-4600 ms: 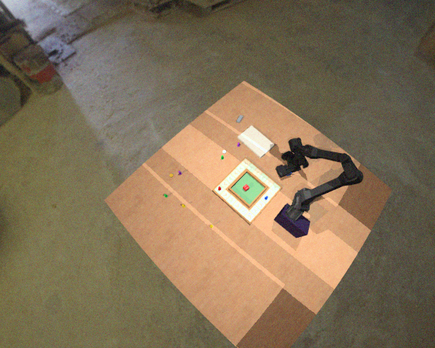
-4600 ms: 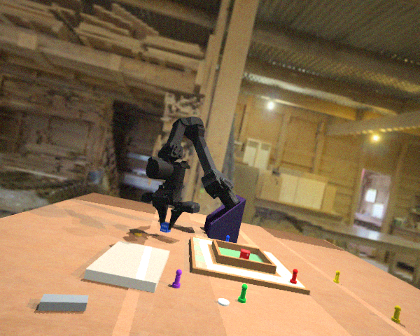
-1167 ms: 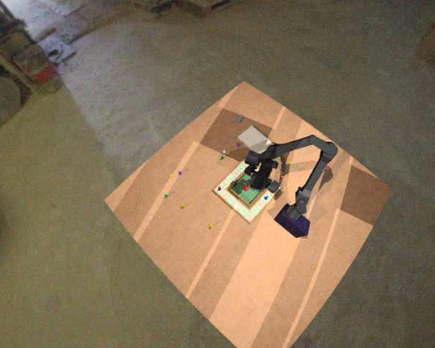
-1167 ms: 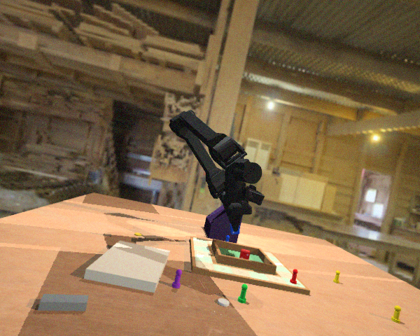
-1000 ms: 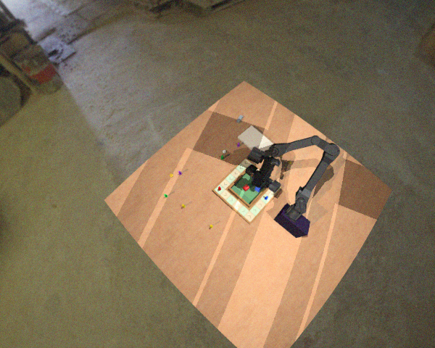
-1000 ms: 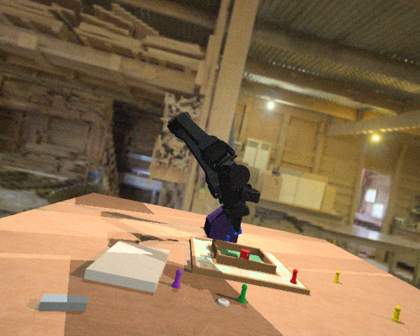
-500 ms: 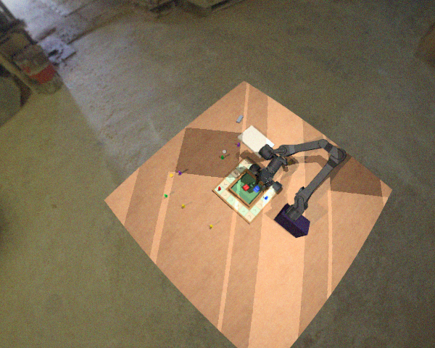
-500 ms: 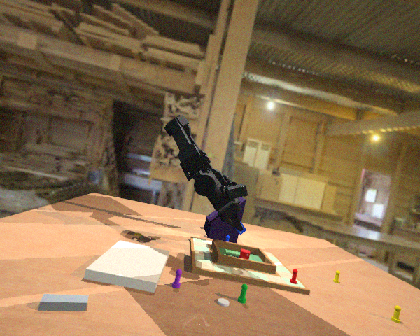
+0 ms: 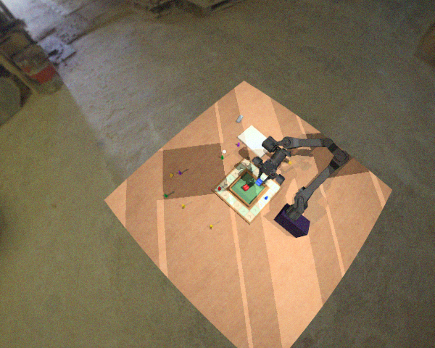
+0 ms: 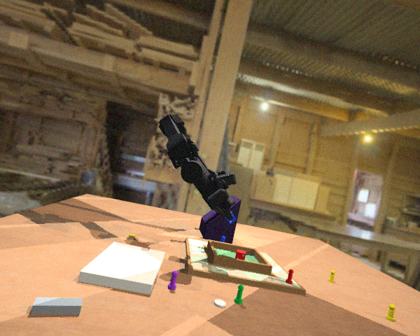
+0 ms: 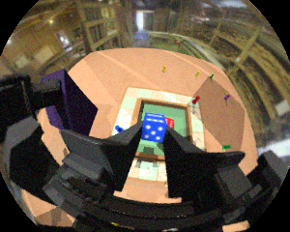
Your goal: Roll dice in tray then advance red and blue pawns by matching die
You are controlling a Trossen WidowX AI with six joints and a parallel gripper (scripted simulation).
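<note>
Now: gripper tip 14 cm short of the red pawn, 15 cm to the right of it and 9 cm above it. Also, from my gripper tip: white disc: 30 cm ahead, 3 cm to the right, 12 cm below; green tray: 3 cm ahead, 3 cm to the left, 11 cm below; blue pawn: 8 cm behind, 9 cm below.
</note>
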